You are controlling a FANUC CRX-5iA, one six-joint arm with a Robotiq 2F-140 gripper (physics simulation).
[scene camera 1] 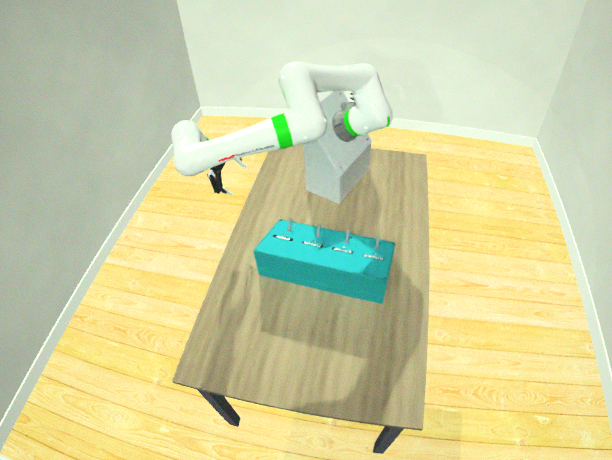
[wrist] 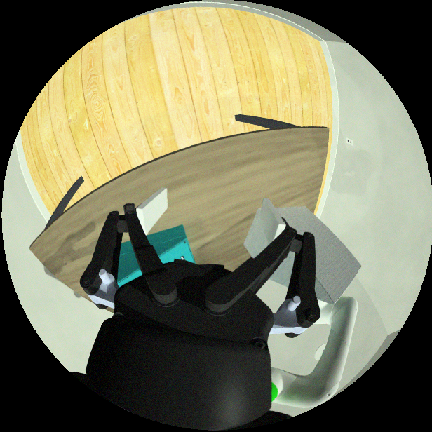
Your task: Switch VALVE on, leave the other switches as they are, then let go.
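Pixels of known places: gripper, fingertip midpoint: [scene camera 1: 237, 180]; arm's base, link origin: [scene camera 1: 344, 126].
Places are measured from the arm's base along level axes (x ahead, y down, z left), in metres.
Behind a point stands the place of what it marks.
Note:
A teal switch box [scene camera 1: 320, 285] @(x 0.676, y 0.262, z 0.100 m) [wrist: 172, 243] stands on the table, partly hidden behind the gripper in the wrist view. Its top carries a row of grey levers [scene camera 1: 290, 225] @(x 0.483, y 0.189, z -0.089 m) [scene camera 1: 318, 231] @(x 0.480, y 0.189, z 0.029 m) [scene camera 1: 347, 236] @(x 0.473, y 0.187, z 0.147 m) [scene camera 1: 377, 243] @(x 0.472, y 0.189, z 0.268 m), each with a small label in front. The labels are too blurred to read, so I cannot tell which lever is VALVE. The levers look alike in lean; their on or off state is unclear. My gripper [scene camera 1: 235, 177] @(x 0.382, y 0.096, z -0.363 m) [wrist: 213, 202] is open, fingers wide apart and empty. It is up beyond the table's left edge, behind and left of the box, apart from it.
The wooden table [scene camera 1: 300, 370] @(x 1.012, y 0.295, z 0.138 m) [wrist: 225, 160] bears the box and, behind it, the grey robot pedestal [scene camera 1: 330, 175] @(x 0.189, y 0.142, z -0.009 m) [wrist: 327, 255]. The white arm [scene camera 1: 250, 140] @(x 0.535, y -0.250, z -0.175 m) reaches left from the pedestal, above the table's back left edge. Walls stand behind and at both sides.

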